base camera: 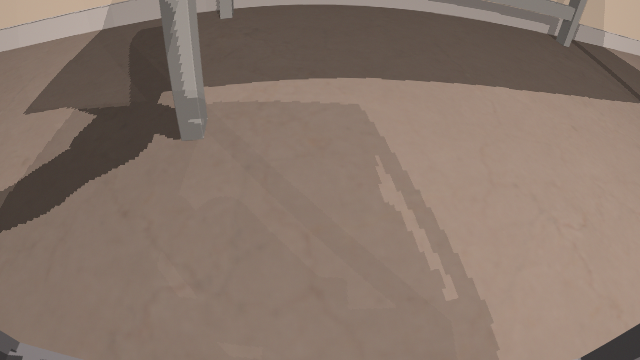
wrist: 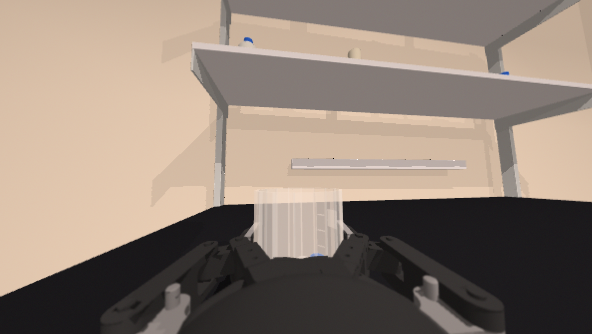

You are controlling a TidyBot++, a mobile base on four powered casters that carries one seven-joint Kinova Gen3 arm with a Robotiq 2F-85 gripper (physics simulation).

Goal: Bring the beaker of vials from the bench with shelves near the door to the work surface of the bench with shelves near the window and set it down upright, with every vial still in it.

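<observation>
The clear beaker stands upright in the middle of the wrist view, over the black bench top. Pale vertical streaks and graduation marks show in its wall, with a bit of blue low inside. The vials cannot be told apart or counted. My gripper is shut on the beaker, with one finger against each side. The beaker's base is hidden behind the gripper body, so I cannot tell whether it touches the bench. Neither the beaker nor the gripper shows in the base camera view.
A grey shelf spans above the bench, held by posts. It carries a blue-capped bottle and a beige container. A pale rail is on the wall. In the base camera view, a grey bench leg stands ahead-left.
</observation>
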